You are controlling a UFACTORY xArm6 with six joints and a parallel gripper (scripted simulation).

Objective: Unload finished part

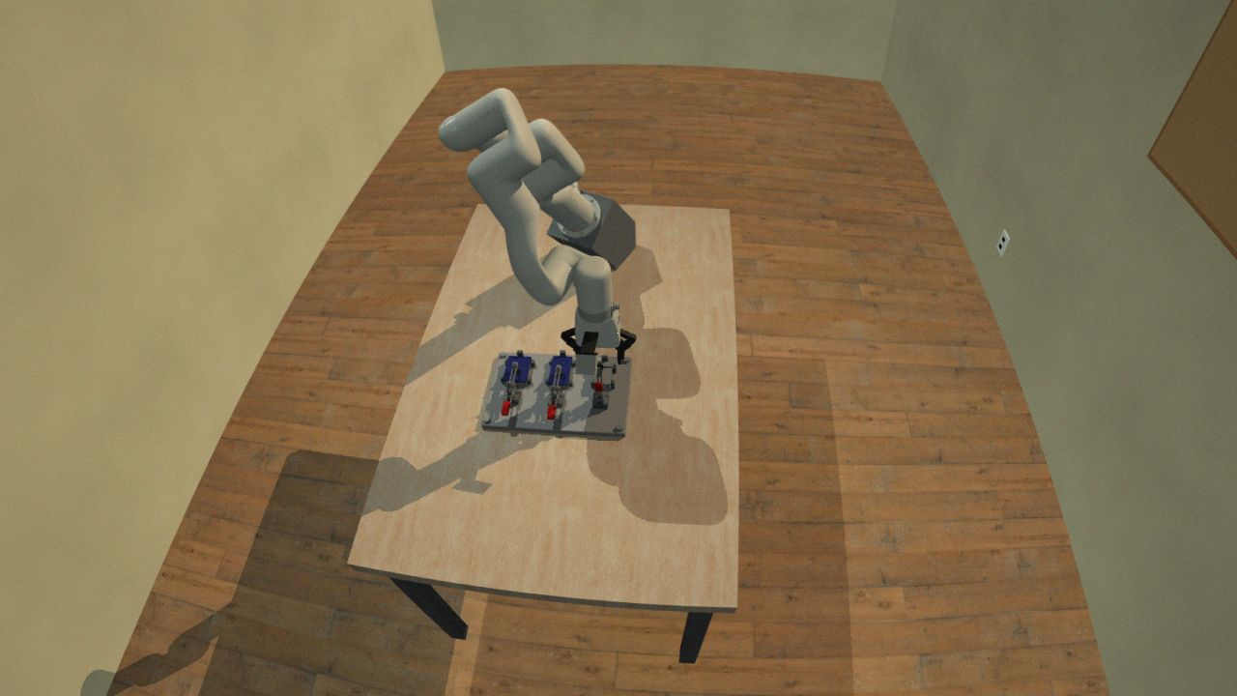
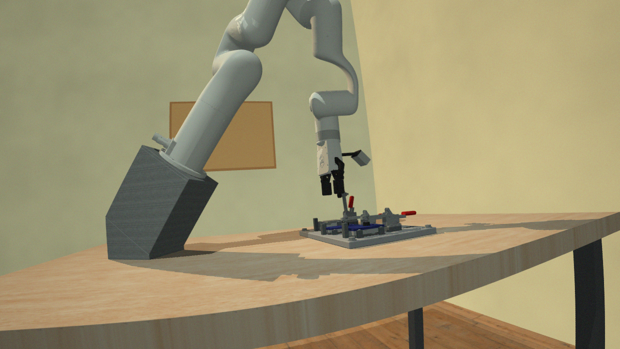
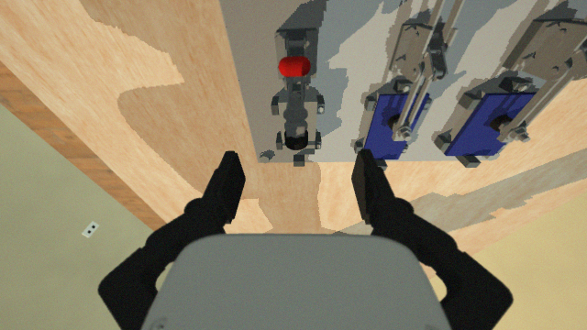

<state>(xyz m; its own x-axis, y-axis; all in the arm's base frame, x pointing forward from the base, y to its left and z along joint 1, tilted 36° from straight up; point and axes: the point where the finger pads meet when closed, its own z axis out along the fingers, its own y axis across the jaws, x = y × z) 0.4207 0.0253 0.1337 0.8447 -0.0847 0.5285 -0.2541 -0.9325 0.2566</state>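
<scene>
Right now the grey part is 9 cm below my hand, 3 cm behind it and 1 cm to the left of it. Round my hand: fixture plate (12 cm below, 11 cm to the right, 1 cm behind); blank (20 cm to the right, 10 cm below, 9 cm behind).
</scene>
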